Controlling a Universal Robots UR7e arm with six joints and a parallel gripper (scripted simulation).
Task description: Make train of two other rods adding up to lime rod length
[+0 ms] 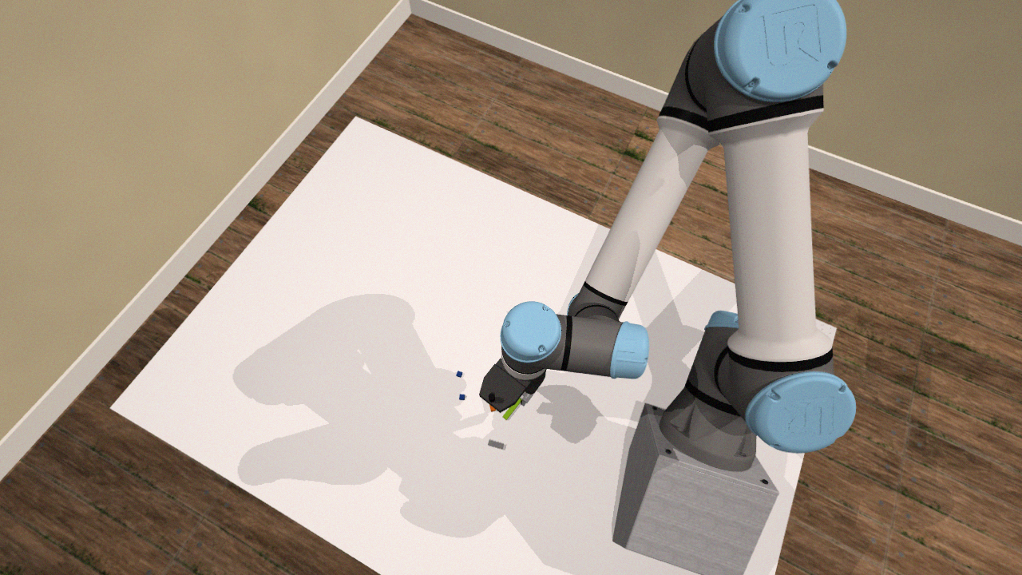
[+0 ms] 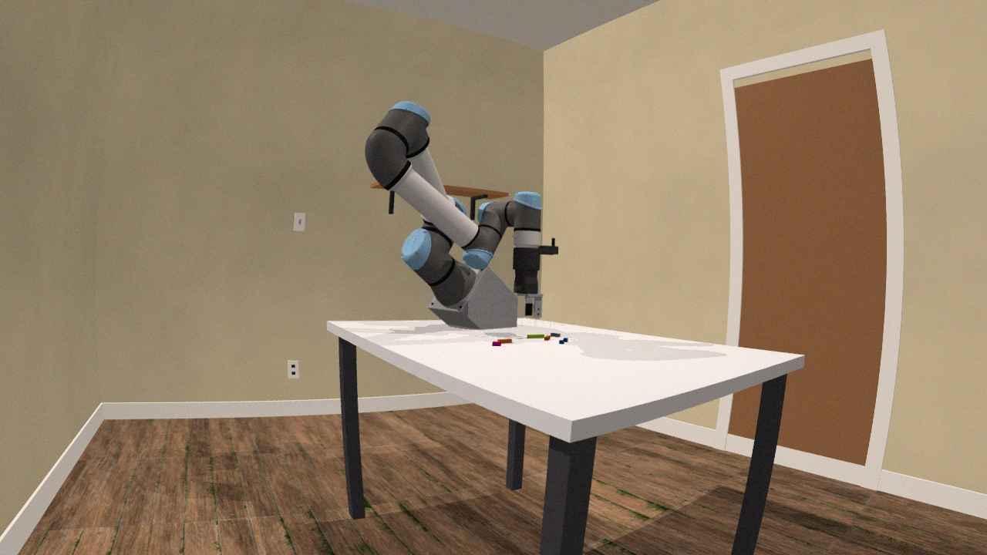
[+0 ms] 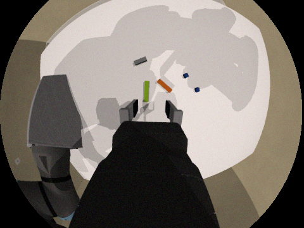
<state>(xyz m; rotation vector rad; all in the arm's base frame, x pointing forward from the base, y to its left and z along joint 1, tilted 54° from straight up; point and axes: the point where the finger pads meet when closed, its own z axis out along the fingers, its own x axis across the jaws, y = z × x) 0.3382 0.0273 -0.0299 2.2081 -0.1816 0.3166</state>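
My gripper is now 1 cm past the lime rod, 2 cm to the right of it and 8 cm above it. Round my hand: magenta rod 6 cm ahead, 17 cm to the right, 8 cm below; grey rod 1 cm behind, 10 cm to the left, 8 cm below.
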